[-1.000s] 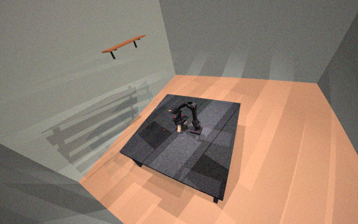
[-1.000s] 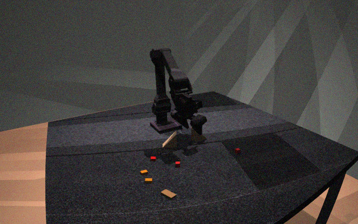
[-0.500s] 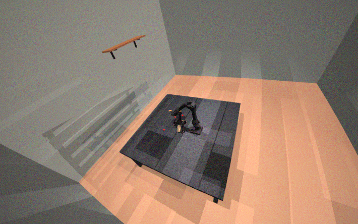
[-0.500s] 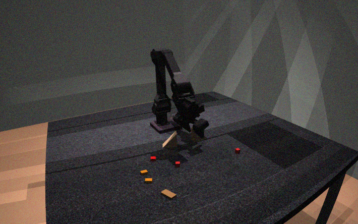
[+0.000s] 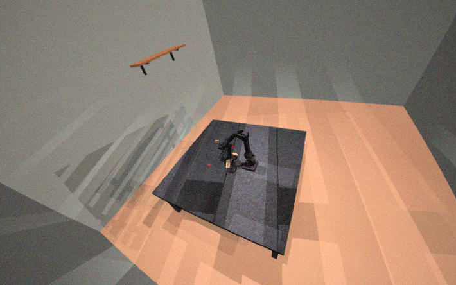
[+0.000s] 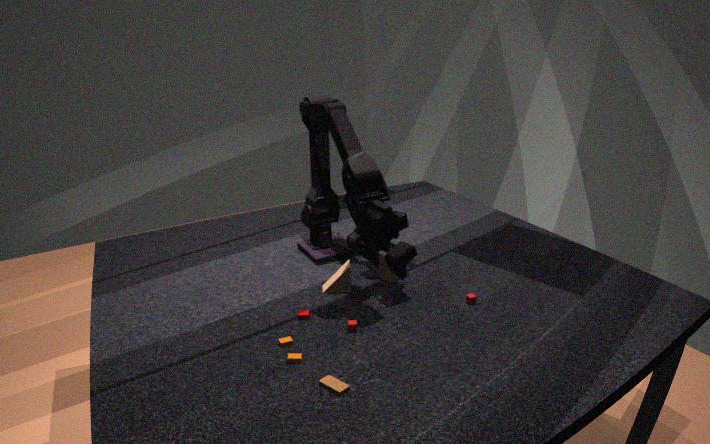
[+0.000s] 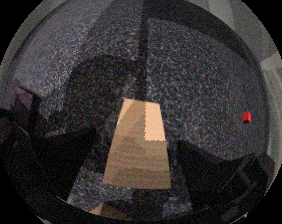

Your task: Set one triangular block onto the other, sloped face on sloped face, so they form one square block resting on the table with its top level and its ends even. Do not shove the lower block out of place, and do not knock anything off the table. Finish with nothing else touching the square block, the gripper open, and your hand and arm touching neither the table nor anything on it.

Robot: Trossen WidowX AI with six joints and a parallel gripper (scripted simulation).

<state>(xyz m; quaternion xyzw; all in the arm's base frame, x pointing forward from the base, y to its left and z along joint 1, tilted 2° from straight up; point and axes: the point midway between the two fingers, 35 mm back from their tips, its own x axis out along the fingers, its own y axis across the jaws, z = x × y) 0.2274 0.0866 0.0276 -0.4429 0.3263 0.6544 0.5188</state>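
The triangular block lies 10 mm to the right of my gripper tip. The rest, counted from my gripper tip: flat tan piece: 340 mm ahead, 260 mm to the right, 10 mm below.
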